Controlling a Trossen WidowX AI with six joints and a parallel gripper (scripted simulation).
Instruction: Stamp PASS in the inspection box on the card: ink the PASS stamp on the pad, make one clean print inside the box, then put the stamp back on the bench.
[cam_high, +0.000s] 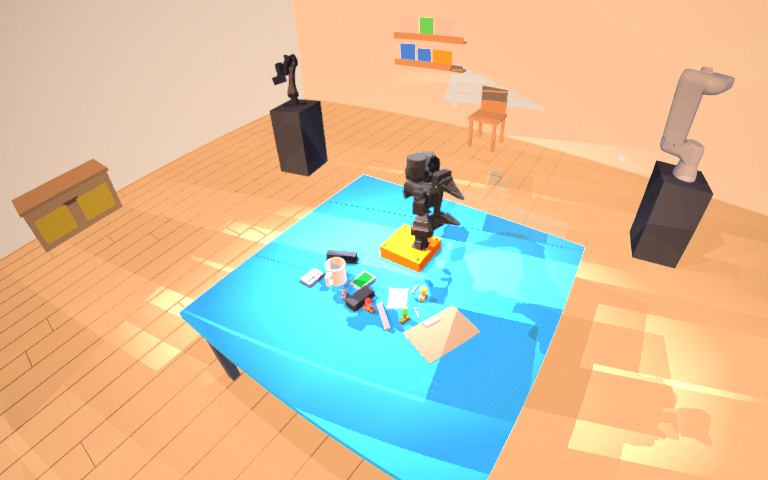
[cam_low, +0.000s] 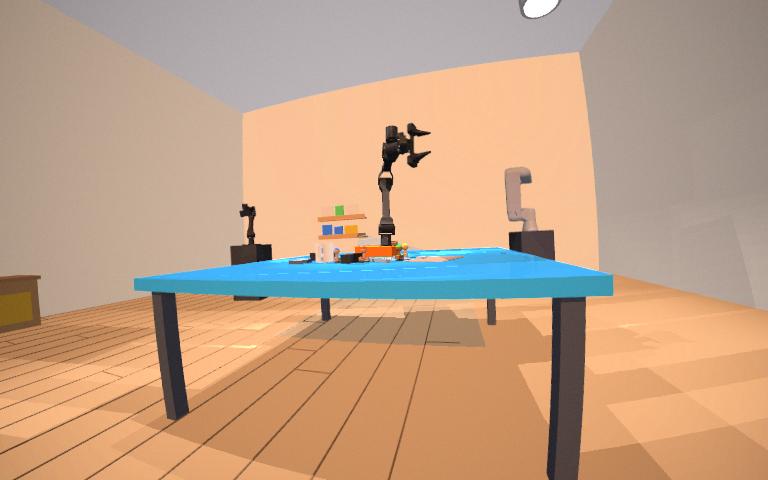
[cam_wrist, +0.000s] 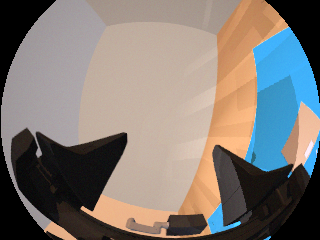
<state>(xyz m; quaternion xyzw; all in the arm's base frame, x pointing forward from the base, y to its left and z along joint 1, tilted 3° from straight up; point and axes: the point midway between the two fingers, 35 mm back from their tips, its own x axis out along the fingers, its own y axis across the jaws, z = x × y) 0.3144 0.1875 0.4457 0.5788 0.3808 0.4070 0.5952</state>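
Right now the green-knobbed stamp is 470 mm below my gripper tip, 160 mm to the right of it and 50 mm ahead of it. Also, from my gripper tip: yellow-knobbed stamp 470 mm below, 130 mm to the right, 80 mm behind; red-knobbed stamp 470 mm below, 300 mm to the right, 60 mm ahead; dark block 470 mm below, 350 mm to the right, 30 mm ahead.
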